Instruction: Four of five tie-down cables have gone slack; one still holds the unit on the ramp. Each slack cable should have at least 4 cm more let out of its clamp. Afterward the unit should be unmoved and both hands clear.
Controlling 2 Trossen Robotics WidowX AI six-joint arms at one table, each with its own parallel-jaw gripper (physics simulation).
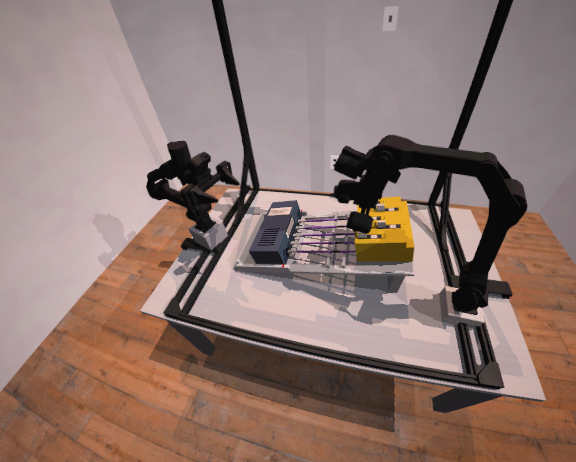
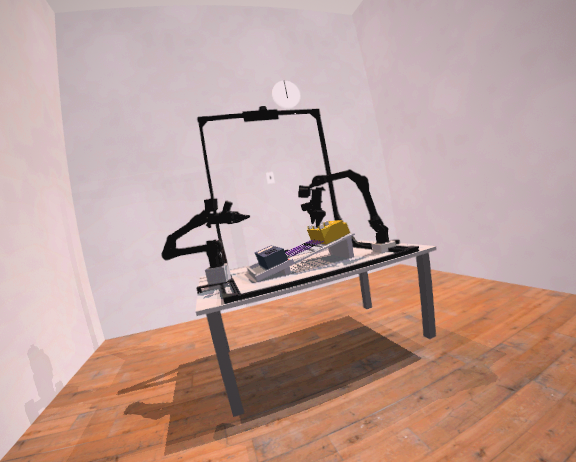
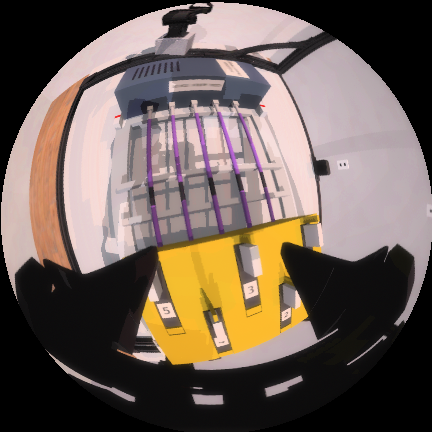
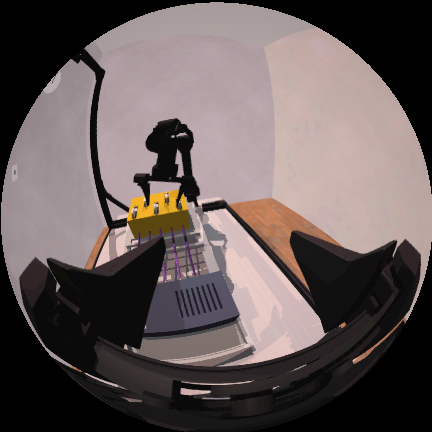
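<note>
The dark blue unit [image 1: 272, 237] [image 2: 271, 256] [image 3: 192, 92] [image 4: 195, 305] sits low on the pale ramp [image 1: 345, 272]. Purple cables [image 1: 325, 243] [image 3: 149, 145] run from it to the yellow clamp block [image 1: 385, 252] [image 2: 330, 232] [image 3: 272, 272] [image 4: 160, 227]. Labels 5, 3 and 2 are readable; which cables are slack is unclear. My left gripper [image 1: 364, 215] [image 2: 316, 223] [image 3: 220, 251] is open and empty above the block, its fingers either side of the grey lever [image 3: 251, 260] of clamp 3, partly hiding clamp 5. My right gripper [image 1: 226, 191] [image 2: 247, 216] [image 4: 229, 240] is open and empty, raised beyond the unit's far end from the block.
A black frame [image 1: 233, 85] rises around the white table [image 1: 300, 320], with rails along the table's edges. Red marks [image 3: 117, 116] show at both sides of the unit. Crossbars [image 3: 145, 185] lie under the cables. More grey levers [image 3: 312, 235] [image 3: 291, 295] stand close to the left gripper's fingers.
</note>
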